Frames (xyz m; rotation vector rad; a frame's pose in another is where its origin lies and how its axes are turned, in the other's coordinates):
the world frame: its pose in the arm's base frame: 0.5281 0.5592 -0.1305 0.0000 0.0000 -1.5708
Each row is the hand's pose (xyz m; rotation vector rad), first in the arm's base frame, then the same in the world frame.
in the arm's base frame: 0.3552 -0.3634 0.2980 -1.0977 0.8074 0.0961
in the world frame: 0.9226 -0.1729 0.4285 -1.4941 -0.2277 1.3920
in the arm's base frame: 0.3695 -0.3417 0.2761 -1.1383 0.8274 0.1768
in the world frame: 0.9009 -0.1586 0.4066 -1.5575 -0.2463 1.4498
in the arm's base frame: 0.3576 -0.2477 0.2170 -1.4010 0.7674 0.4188
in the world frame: 0.8069 -0.1705 0.3475 -1.7698 -0.5171 1.5851
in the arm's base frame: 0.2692 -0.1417 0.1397 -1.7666 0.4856 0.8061
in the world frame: 0.7009 -0.2589 0.2702 -1.9333 -1.0996 1.7932
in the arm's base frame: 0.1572 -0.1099 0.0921 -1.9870 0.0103 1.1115
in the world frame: 0.6691 -0.3709 0.2226 1.7504 1.7323 -1.8950
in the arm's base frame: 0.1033 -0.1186 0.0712 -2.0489 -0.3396 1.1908
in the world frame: 0.6778 -0.4248 0.2017 1.4148 1.9770 -1.7629
